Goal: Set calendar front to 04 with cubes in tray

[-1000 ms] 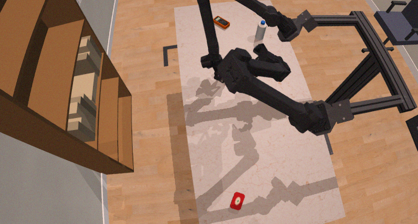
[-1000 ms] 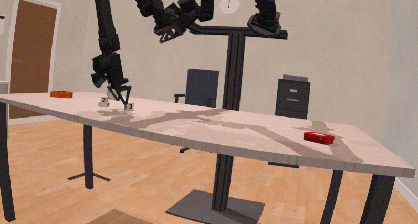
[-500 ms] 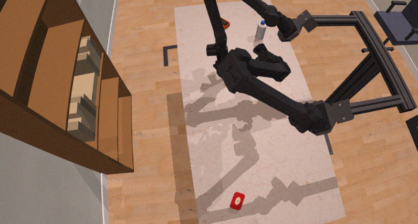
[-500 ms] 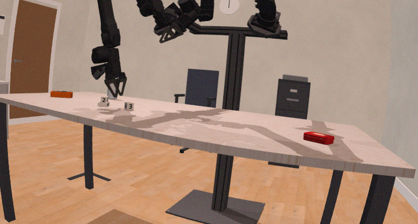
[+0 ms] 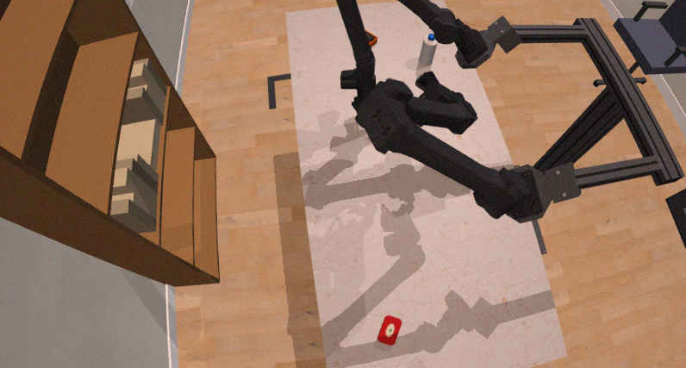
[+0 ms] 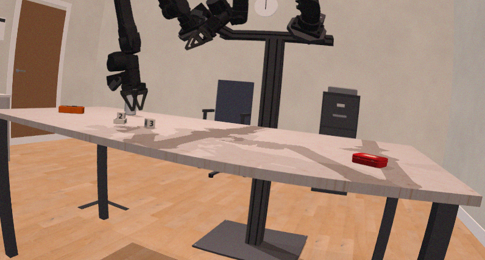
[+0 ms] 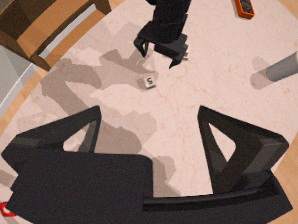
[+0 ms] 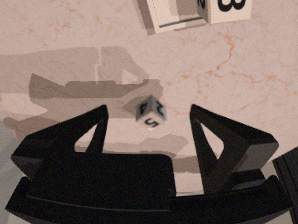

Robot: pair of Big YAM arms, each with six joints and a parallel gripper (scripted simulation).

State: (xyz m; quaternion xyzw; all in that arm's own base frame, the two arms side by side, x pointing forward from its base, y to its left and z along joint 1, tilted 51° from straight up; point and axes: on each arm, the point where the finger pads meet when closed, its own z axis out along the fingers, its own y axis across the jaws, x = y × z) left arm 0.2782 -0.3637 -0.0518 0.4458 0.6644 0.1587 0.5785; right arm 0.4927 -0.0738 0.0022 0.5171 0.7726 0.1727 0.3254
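My right gripper is now 10 mm past the white calendar tray, 90 mm to the left of it and 60 mm above it. Round my right hand: red tin: 40 mm ahead, 810 mm to the left, 50 mm below; white bottle: 310 mm behind, 330 mm to the right, 20 mm above; white cube: 20 mm behind, 50 mm to the left, 50 mm below.
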